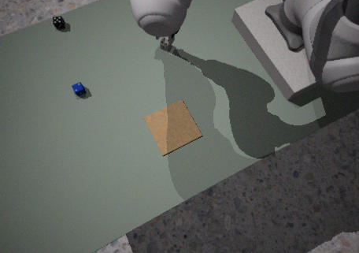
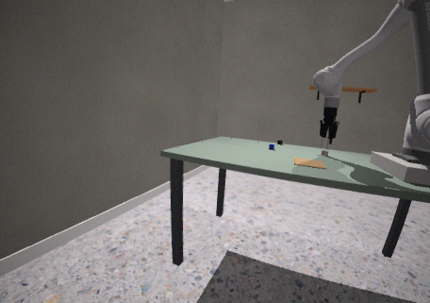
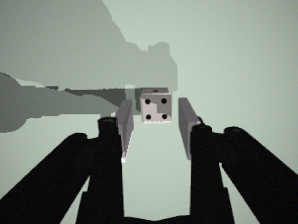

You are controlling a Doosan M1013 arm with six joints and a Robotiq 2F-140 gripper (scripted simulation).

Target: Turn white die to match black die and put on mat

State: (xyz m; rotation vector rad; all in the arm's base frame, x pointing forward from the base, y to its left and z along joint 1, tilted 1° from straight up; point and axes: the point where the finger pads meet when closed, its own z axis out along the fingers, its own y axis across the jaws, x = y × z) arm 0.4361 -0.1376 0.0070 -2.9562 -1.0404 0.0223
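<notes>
Right now the white die is 60 mm below my hand. The rest, counted from my hand: brown mat: 100 mm ahead, 280 mm to the left, 70 mm below; blue die: 330 mm ahead, 40 mm to the left, 60 mm below; black die: 310 mm ahead, 230 mm to the right, 60 mm below.
</notes>
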